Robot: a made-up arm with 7 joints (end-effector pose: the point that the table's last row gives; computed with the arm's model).
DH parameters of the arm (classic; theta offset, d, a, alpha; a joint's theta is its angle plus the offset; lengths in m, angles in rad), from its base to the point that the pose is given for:
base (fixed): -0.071 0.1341 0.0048 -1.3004
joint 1: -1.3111 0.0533 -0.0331 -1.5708
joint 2: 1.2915 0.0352 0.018 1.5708
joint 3: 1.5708 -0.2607 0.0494 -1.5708
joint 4: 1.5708 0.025 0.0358 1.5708
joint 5: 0 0.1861 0.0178 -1.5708
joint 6: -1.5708 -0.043 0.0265 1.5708
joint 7: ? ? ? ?
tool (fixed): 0.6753 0.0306 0 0
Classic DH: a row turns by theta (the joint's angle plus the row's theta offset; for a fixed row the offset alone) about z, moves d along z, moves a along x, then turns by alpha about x.
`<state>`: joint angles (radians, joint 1 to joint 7).
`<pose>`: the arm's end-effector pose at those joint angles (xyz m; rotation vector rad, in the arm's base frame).
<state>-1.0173 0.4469 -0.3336 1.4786 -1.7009 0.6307 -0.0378</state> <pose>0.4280 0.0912 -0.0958 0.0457 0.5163 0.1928</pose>
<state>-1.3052 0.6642 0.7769 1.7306 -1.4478 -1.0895 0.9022</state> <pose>0.4737 0.2734 0.0160 -0.3964 1.0446 2.2900</pose>
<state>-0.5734 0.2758 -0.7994 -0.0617 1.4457 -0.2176 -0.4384</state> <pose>0.3689 -0.0456 -0.1664 -1.9654 1.9458 1.1202</pose>
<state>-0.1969 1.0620 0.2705 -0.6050 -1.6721 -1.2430 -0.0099</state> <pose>0.2499 0.1646 0.0970 -0.1597 -1.7245 1.0832</pose>
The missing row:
joint 7: -0.3995 -0.0454 -0.0021 1.2533
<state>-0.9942 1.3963 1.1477 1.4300 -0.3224 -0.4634 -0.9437</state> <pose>0.2667 0.4678 0.1181 1.2811 -1.1411 0.9921</pose>
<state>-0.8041 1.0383 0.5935 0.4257 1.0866 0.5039 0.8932</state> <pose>0.3173 0.4674 0.1037 -2.2593 -0.3949 -1.4924</pose>
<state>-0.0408 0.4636 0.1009 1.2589 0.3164 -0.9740 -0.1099</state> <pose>-0.0201 0.2422 -0.3534 1.4720 -0.3500 -0.5105</pose>
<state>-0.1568 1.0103 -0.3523 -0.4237 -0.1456 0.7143 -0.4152</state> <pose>0.2223 0.1957 -0.1614 1.4845 -0.3726 -1.0643</pose>
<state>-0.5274 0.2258 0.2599 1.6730 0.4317 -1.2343 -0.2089</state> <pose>0.1328 0.0934 -0.3443 1.1260 -0.7213 -0.3333</pose>
